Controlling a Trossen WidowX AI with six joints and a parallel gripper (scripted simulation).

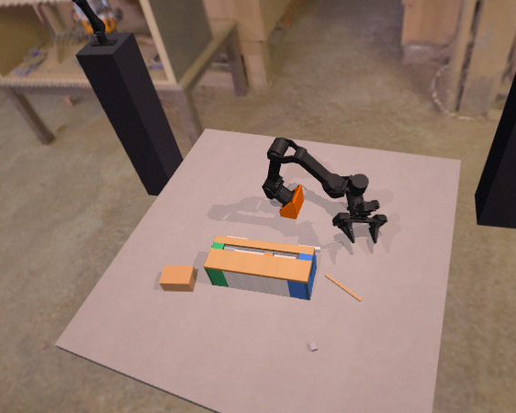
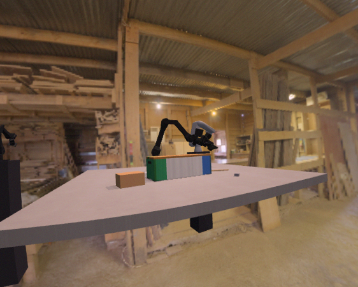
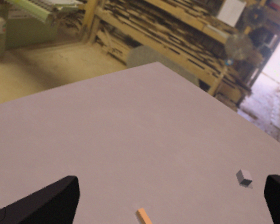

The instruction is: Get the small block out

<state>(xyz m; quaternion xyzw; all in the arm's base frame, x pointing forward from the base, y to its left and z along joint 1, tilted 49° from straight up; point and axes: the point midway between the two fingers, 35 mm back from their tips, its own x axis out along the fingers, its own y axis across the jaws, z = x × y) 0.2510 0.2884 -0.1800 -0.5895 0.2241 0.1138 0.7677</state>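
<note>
My gripper tip is now 360 mm to the left of the box, 120 mm above it and 40 mm short of it. From my gripper tip the other things lie so: thin wooden stick: 180 mm below, 80 mm ahead, 60 mm to the right; then small orange block: 340 mm to the right, 100 mm below, 50 mm ahead; then grey cube: 320 mm ahead, 180 mm below, 130 mm to the right.
</note>
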